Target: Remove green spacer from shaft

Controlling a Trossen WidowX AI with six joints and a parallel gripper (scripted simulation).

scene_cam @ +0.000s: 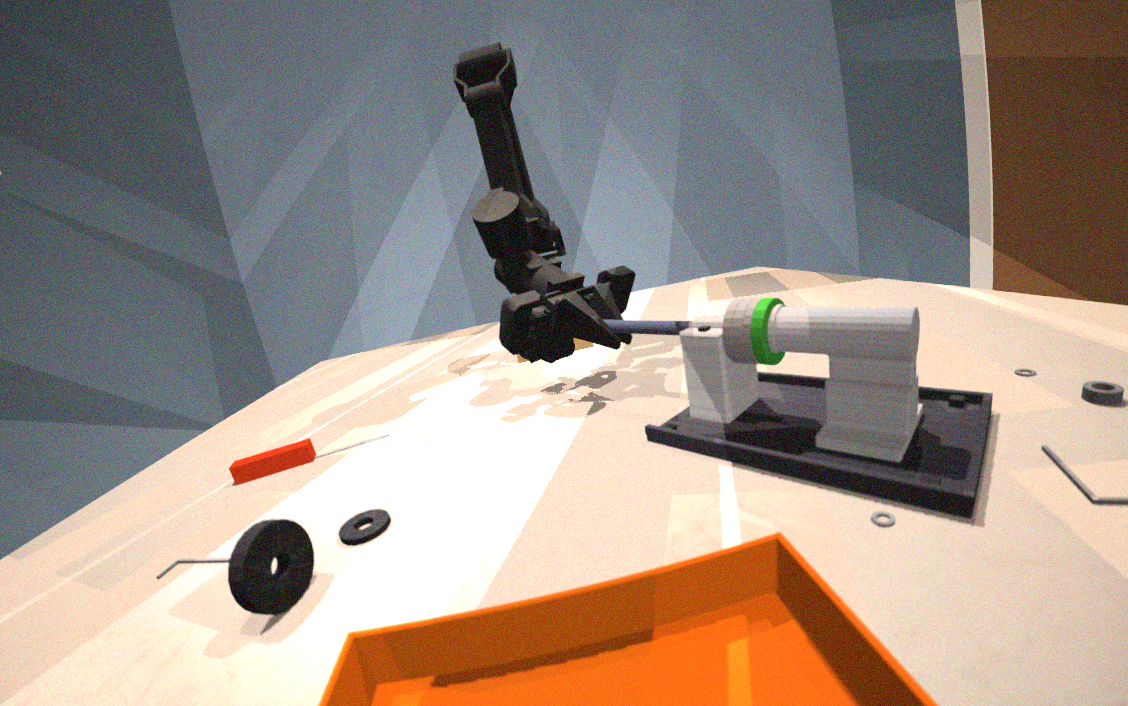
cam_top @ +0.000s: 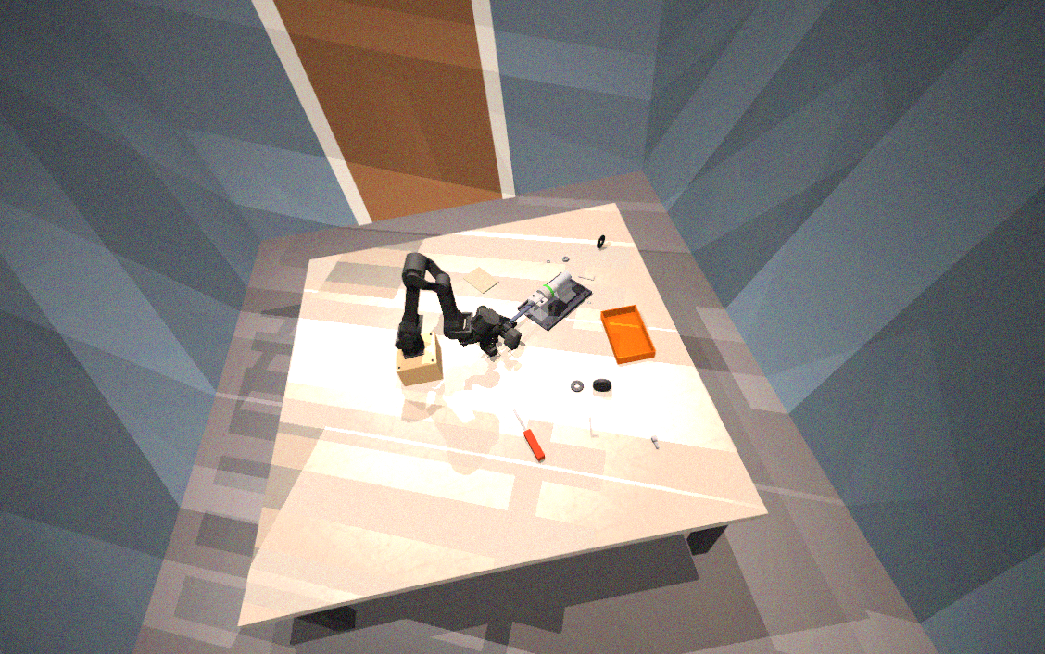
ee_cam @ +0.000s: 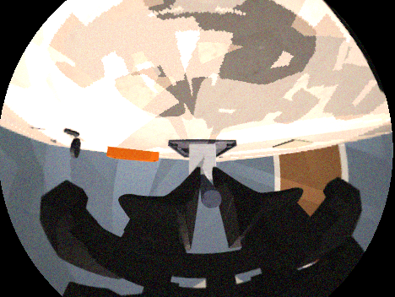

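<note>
The shaft lies 50 mm ahead of my gripper tip, 30 mm to the left of it and 20 mm above it. The rest, counted from my gripper tip: grey spacer (120 mm ahead, 80 mm to the left, 20 mm above); then green spacer (130 mm ahead, 90 mm to the left, 20 mm above); then black wheel (210 mm ahead, 290 mm to the right, 30 mm below).
</note>
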